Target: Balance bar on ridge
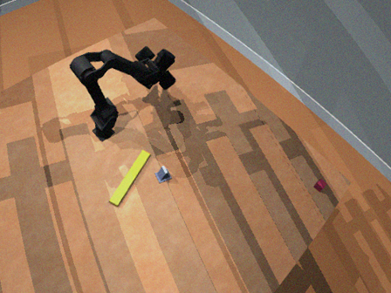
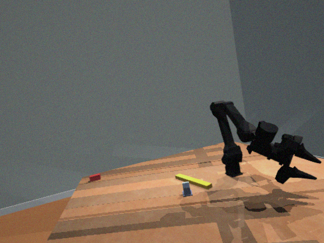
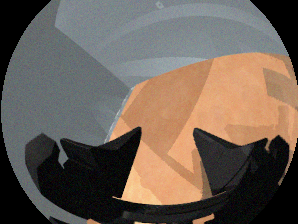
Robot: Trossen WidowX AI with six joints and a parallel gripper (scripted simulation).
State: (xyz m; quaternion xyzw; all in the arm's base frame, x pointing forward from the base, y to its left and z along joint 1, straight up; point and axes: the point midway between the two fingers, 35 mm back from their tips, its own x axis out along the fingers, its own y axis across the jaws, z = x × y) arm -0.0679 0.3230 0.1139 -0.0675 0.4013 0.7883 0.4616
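Now: the bar 31 cm ahead of my gripper tip, 39 cm to the right of it and 9 cm below it. The rest, counted from my gripper tip: magenta cube 83 cm ahead, 15 cm to the left, 8 cm below.
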